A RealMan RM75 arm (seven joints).
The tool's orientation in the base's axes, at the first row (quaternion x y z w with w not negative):
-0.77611 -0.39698 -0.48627 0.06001
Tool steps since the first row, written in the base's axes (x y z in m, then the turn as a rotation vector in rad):
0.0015 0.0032 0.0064 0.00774 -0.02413 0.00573
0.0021 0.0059 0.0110 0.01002 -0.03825 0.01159
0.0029 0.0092 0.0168 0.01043 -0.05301 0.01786
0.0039 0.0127 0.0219 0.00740 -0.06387 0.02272
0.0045 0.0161 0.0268 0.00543 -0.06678 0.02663
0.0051 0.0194 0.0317 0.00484 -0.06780 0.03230
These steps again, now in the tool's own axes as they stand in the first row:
0.0072 0.0007 -0.0007 -0.00722 0.02325 -0.00907
0.0126 0.0006 -0.0014 -0.00991 0.03607 -0.01727
0.0192 0.0006 -0.0023 -0.01303 0.04819 -0.02731
0.0255 0.0004 -0.0025 -0.01583 0.05493 -0.03719
0.0314 0.0000 -0.0030 -0.01473 0.05671 -0.04201
0.0373 -0.0004 -0.0036 -0.01088 0.05867 -0.04586

